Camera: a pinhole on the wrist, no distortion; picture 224 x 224 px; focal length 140.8 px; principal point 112.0 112.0 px. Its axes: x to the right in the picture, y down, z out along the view. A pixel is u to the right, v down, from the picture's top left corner.
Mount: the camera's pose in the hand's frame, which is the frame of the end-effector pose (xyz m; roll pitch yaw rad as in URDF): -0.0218 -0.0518 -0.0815 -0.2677 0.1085 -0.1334
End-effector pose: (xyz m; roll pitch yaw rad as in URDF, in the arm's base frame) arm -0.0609 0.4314 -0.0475 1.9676 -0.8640 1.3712
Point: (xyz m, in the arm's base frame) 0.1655 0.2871 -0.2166
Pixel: 16 115
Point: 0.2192 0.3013 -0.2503
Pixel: 24 102
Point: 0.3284 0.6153 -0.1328
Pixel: 134 64
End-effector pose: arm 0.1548 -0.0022 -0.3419 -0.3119 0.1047 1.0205
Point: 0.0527 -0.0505 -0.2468
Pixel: 26 131
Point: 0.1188 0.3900 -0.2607
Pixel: 215 189
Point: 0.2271 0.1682 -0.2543
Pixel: 217 120
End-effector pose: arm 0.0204 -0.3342 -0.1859 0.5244 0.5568 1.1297
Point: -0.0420 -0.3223 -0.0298
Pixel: 26 198
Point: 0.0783 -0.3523 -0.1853
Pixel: 131 81
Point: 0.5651 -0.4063 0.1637
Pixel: 96 22
